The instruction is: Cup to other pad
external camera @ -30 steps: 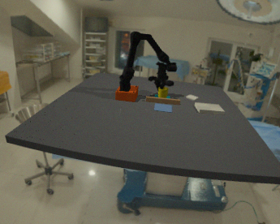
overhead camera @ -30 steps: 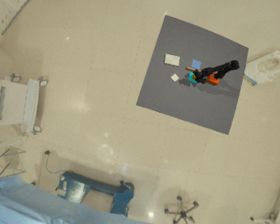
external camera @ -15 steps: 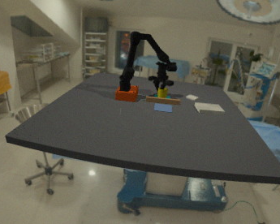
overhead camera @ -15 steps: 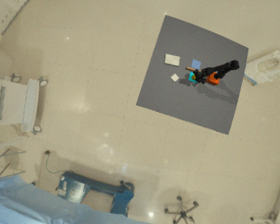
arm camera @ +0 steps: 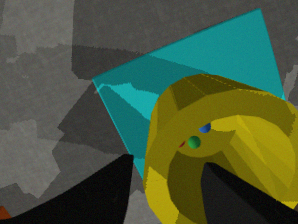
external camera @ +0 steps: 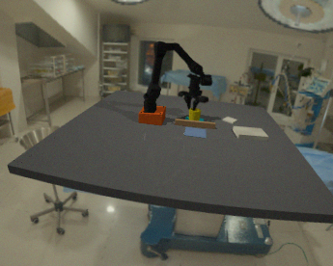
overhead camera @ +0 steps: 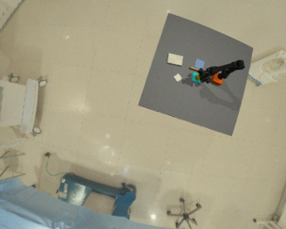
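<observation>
Right now my gripper tip is 2 cm short of the yellow cup, 1 cm to the left of it and 3 cm above it. Round my gripper tip: green marble 2 cm ahead, 2 cm to the right, 5 cm below; then wooden bar 4 cm ahead, 10 cm to the right, 6 cm below; then cyan pad 3 cm ahead, 1 cm to the right, 7 cm below.
</observation>
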